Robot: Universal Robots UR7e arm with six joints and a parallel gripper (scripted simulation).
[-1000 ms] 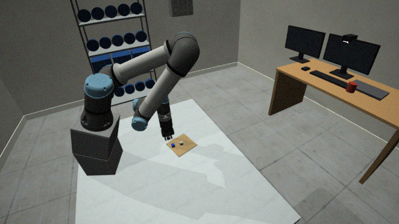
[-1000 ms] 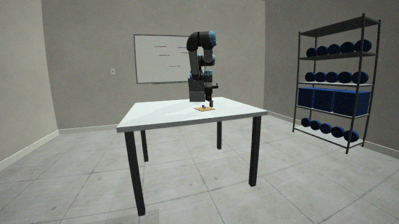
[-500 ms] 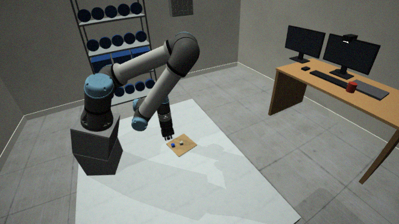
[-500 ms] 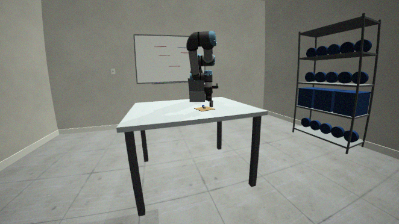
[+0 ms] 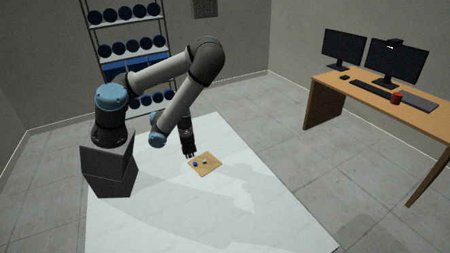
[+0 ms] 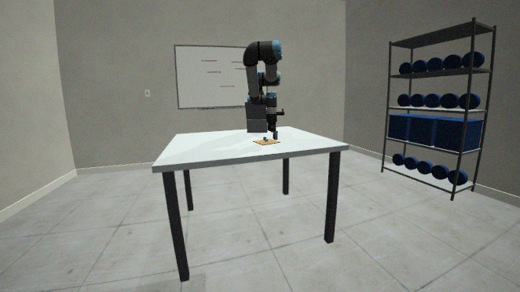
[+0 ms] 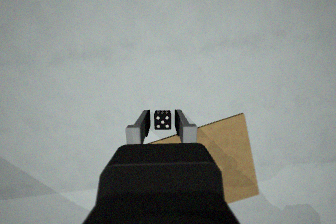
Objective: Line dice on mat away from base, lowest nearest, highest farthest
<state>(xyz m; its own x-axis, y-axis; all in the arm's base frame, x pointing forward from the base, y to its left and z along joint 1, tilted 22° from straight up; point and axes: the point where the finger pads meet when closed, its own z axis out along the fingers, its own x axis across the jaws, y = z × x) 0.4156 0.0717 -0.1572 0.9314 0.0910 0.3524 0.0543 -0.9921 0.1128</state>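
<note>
My gripper is now 1 cm above the black die. The rest, counted from my hand: tan mat 7 cm ahead, 8 cm to the right, 2 cm below; blue die 1 cm ahead, 8 cm to the right, 1 cm below; white die 7 cm ahead, 8 cm to the right, 1 cm below.
</note>
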